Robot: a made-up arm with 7 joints. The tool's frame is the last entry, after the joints. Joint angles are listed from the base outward.
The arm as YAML. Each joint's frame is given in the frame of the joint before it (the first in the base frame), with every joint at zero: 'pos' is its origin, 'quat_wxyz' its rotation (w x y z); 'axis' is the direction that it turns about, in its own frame. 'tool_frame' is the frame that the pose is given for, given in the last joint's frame.
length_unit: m
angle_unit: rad
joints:
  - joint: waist
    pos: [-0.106, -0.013, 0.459]
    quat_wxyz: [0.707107, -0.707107, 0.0, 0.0]
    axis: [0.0, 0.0, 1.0]
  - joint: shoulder
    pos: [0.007, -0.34, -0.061]
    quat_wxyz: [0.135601, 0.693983, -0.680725, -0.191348]
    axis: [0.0, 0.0, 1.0]
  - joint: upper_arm
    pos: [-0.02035, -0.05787, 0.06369]
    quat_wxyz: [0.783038, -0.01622, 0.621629, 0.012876]
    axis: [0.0, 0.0, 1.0]
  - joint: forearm
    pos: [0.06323, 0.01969, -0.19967]
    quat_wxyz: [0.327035, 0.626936, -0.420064, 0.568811]
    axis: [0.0, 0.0, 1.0]
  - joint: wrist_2
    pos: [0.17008, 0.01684, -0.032]
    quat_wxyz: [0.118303, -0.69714, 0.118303, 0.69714]
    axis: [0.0, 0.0, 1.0]
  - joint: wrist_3
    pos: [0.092, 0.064, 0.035]
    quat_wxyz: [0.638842, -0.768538, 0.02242, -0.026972]
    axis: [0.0, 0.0, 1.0]
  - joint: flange
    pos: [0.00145, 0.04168, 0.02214]
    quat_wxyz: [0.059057, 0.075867, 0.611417, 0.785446]
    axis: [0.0, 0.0, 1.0]
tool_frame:
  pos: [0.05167, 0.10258, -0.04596]
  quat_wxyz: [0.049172, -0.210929, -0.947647, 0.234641]
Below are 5 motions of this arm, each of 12 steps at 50 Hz.
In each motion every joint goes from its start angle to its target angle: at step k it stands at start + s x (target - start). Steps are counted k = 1, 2, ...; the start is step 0. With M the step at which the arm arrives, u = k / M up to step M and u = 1 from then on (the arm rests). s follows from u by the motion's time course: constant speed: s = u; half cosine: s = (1 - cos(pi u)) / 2; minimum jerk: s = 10 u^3 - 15 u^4 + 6 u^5.
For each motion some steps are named. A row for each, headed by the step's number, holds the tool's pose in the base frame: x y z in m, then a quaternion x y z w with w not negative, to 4 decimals.
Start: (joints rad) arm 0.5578 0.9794 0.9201 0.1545 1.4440 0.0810 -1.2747
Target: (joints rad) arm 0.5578 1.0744 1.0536 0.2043 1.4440 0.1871 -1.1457
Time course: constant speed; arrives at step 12
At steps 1, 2, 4, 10, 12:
1: 0.1786 -0.1086 0.7181 0.8566 0.5016 0.0093 0.1204
2: 0.1801 -0.1075 0.7176 0.8511 0.5106 0.0037 0.1216
4: 0.1831 -0.1053 0.7166 0.8398 0.5284 -0.0078 0.1241
10: 0.1911 -0.0982 0.7127 0.8033 0.5789 -0.0441 0.1329
12: 0.1935 -0.0957 0.7112 0.7903 0.5948 -0.0568 0.1361

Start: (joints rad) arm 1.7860 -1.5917 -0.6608 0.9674 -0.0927 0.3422 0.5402
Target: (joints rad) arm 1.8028 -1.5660 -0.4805 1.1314 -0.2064 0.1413 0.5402
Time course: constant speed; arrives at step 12
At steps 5, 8, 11, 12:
5: 0.2966 -0.0482 0.3852 -0.4583 0.0400 -0.0554 0.8862
8: 0.3053 -0.0571 0.3931 -0.4755 0.0093 -0.0535 0.8780
11: 0.3132 -0.0660 0.4018 -0.4936 -0.0200 -0.0507 0.8680
12: 0.3156 -0.0689 0.4048 -0.4998 -0.0295 -0.0496 0.8642

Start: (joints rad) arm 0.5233 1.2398 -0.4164 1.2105 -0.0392 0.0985 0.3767
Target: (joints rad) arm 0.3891 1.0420 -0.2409 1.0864 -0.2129 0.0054 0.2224
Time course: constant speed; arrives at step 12
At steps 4, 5, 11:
4: 0.0396 -0.1012 0.7032 0.0623 0.9125 0.1226 0.3852
5: 0.0348 -0.1016 0.7034 0.0613 0.9131 0.1197 0.3848
11: 0.0057 -0.1046 0.7048 0.0524 0.9159 0.1060 0.3835

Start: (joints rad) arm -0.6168 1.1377 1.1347 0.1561 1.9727 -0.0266 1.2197
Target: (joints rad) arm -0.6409 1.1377 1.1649 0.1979 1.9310 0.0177 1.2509
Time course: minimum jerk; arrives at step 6
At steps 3, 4, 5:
3: -0.1425 0.0325 0.7554 0.2943 0.4581 -0.3921 0.7415
4: -0.1448 0.0313 0.7500 0.2802 0.4628 -0.4009 0.7393
5: -0.1462 0.0305 0.7468 0.2717 0.4655 -0.4061 0.7379

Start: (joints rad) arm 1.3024 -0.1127 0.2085 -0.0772 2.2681 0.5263 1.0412
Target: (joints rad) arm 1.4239 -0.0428 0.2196 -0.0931 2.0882 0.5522 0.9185
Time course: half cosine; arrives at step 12
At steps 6, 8, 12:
6: 0.2068 -0.0157 0.2837 -0.3693 -0.5122 0.4084 0.6592
8: 0.2030 -0.0091 0.2767 -0.3570 -0.5097 0.4111 0.6661
12: 0.1987 -0.0027 0.2701 -0.3444 -0.5069 0.4138 0.6731

